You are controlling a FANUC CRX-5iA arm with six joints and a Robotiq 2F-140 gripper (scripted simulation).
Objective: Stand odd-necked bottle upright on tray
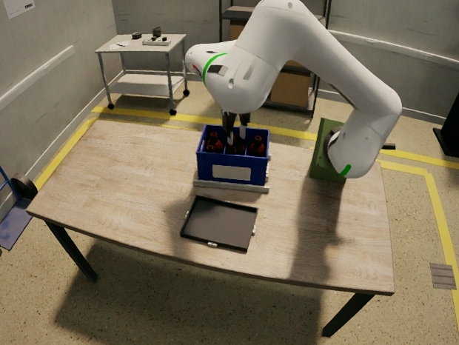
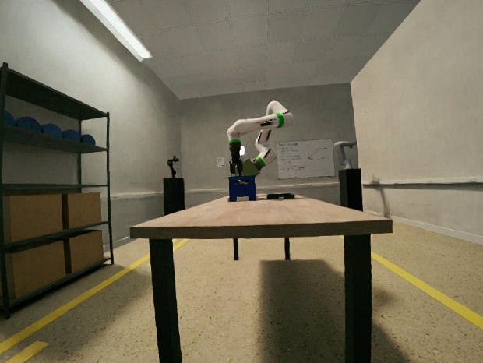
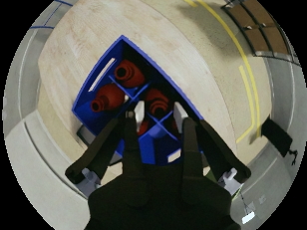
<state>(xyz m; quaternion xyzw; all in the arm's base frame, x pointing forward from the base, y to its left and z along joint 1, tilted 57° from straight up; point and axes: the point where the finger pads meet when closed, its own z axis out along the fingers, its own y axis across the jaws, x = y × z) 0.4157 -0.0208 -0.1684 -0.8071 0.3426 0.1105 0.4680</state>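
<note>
My hand is 8 cm above the bottle. From my hand the other things lie so: dark tray (32 cm to the left, 16 cm below); then blue crate (4 cm to the left, 9 cm below).
</note>
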